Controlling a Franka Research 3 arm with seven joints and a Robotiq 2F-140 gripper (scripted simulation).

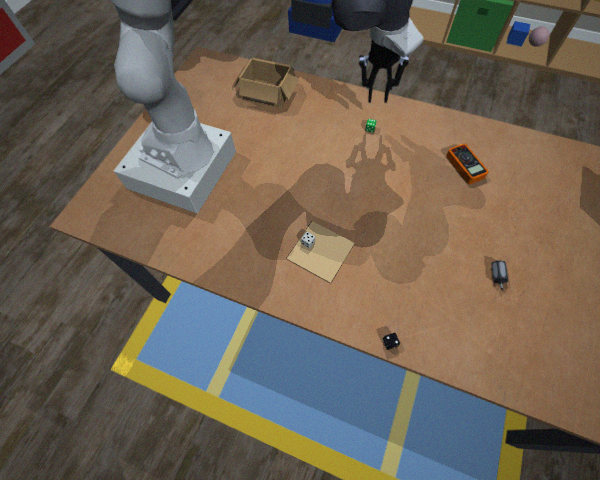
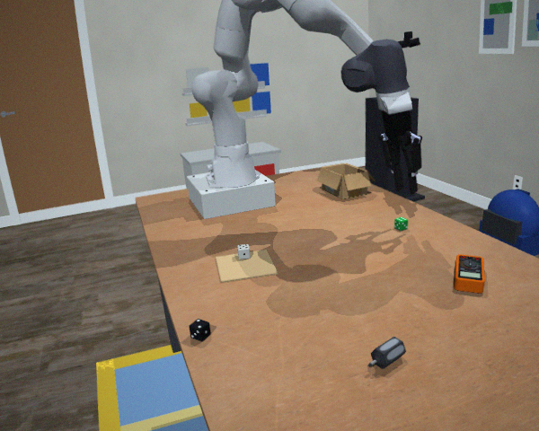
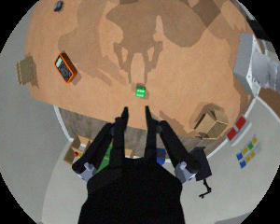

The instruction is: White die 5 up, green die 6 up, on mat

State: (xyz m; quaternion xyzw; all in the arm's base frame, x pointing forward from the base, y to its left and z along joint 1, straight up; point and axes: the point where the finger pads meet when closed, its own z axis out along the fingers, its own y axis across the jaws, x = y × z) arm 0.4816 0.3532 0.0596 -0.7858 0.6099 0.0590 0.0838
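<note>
The green die lies 10 mm to the right of my hand and 130 mm below it. The rest, counted from my hand: orange multimeter: 320 mm ahead, 70 mm to the right, 130 mm below; cardboard box: 400 mm behind, 50 mm to the left, 100 mm below; white die: 60 mm behind, 480 mm to the right, 130 mm below.
</note>
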